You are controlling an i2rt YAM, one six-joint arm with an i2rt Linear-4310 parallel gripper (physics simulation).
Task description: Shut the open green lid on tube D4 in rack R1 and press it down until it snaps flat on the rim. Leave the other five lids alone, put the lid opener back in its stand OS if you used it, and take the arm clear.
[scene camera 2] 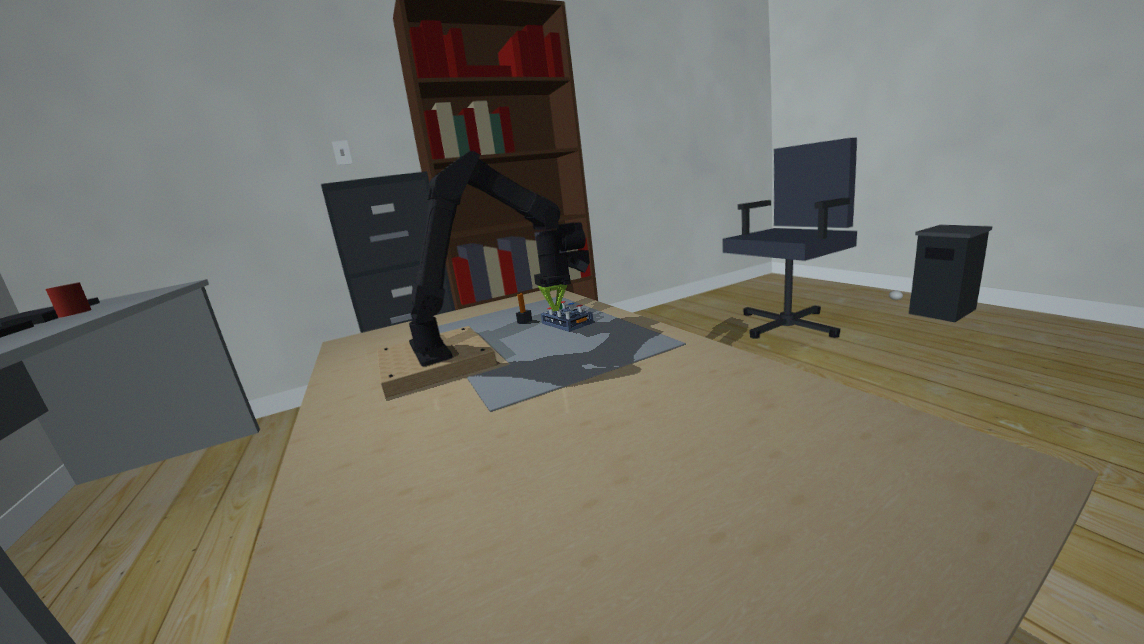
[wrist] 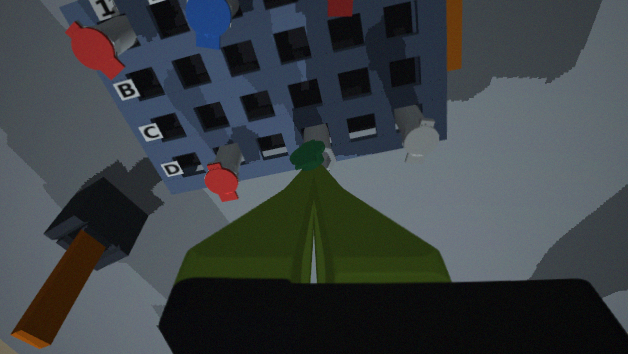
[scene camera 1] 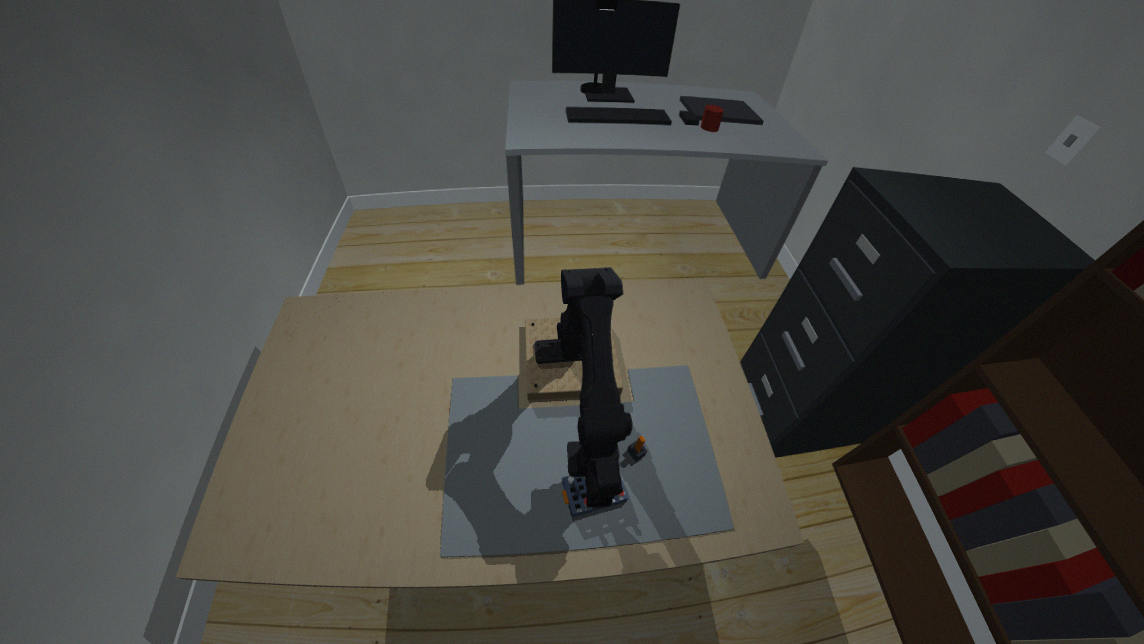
Path:
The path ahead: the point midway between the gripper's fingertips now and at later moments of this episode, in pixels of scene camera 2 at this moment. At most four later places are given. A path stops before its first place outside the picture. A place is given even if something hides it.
My gripper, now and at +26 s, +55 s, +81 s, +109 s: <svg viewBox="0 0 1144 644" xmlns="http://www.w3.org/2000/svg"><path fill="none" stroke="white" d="M555 310L558 307L569 310L551 313L554 311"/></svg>

